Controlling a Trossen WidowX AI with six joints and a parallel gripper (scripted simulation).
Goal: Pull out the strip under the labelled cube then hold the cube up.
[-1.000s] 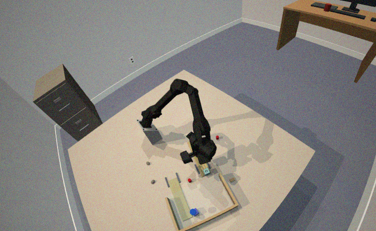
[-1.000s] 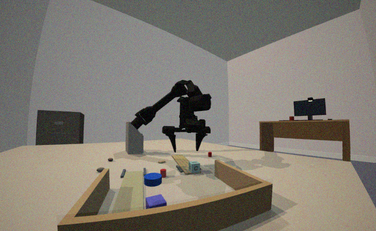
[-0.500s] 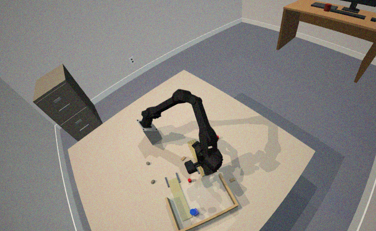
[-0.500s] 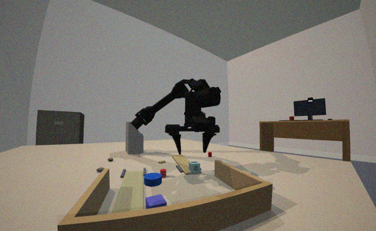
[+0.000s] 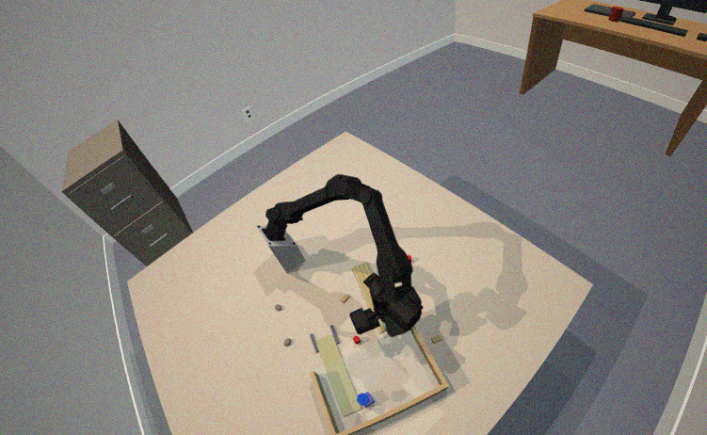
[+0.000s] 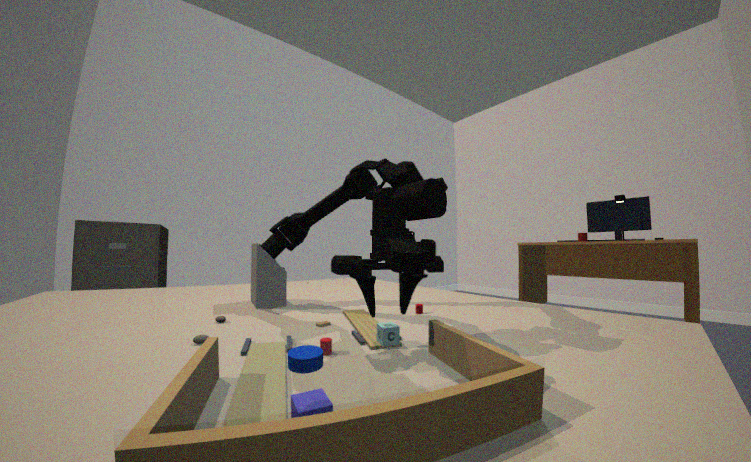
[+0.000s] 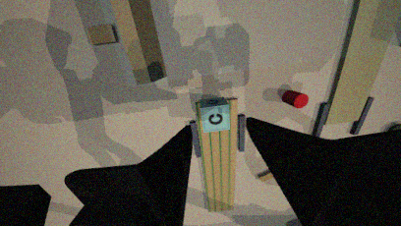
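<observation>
My gripper tip is now 30 mm above the teal labelled cube. Round my gripper tip: blue disc: 130 mm ahead, 190 mm to the right, 20 mm above; striped strip: 110 mm behind, 30 mm to the left, 50 mm below.
</observation>
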